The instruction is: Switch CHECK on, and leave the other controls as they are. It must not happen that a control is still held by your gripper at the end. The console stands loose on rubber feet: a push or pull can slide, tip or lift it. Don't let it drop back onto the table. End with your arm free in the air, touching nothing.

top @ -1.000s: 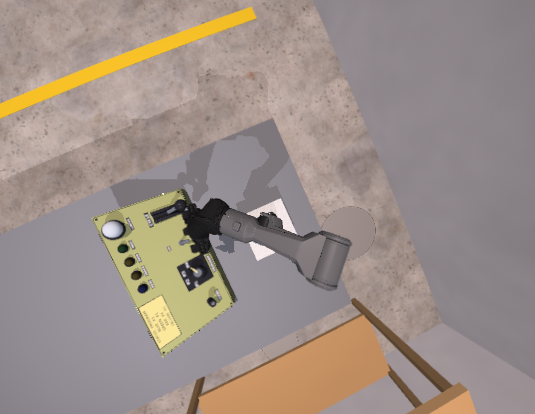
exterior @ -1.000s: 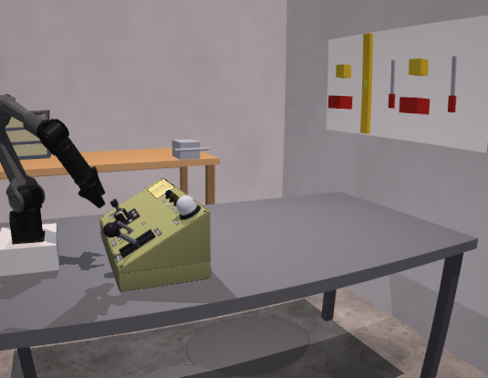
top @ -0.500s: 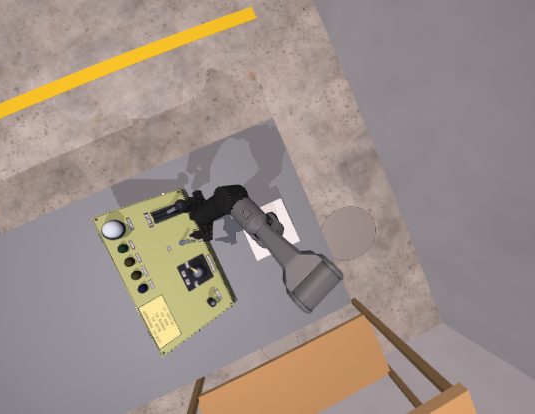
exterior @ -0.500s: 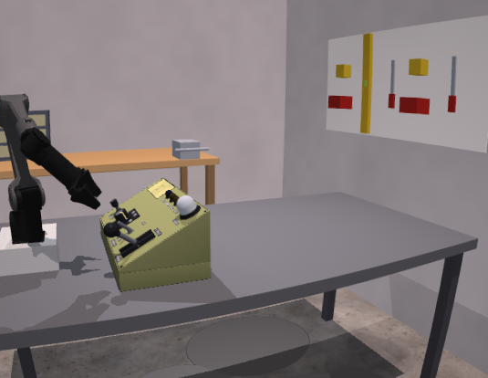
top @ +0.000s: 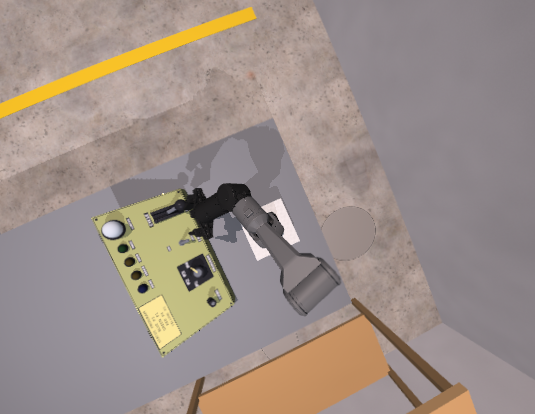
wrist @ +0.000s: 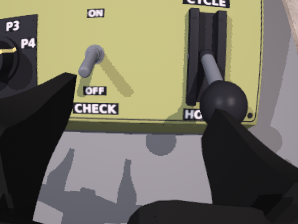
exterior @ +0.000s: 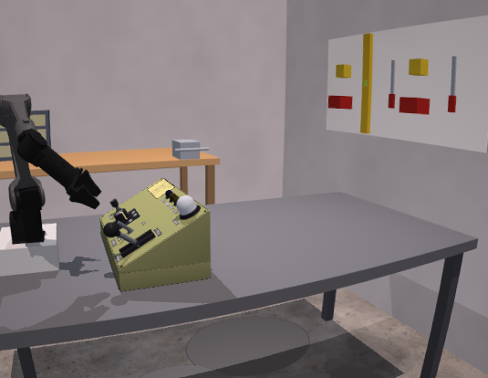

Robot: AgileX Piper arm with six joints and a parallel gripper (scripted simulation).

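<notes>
My gripper is now 8 cm short of the check toggle, 6 cm to the right of it and 10 cm above it. Also, from my hand: small black knob 8 cm ahead, 30 cm to the left, 10 cm below; then olive console 12 cm ahead, 12 cm to the left, 12 cm below; then program rotary selector 9 cm ahead, 17 cm to the left, 10 cm below.
</notes>
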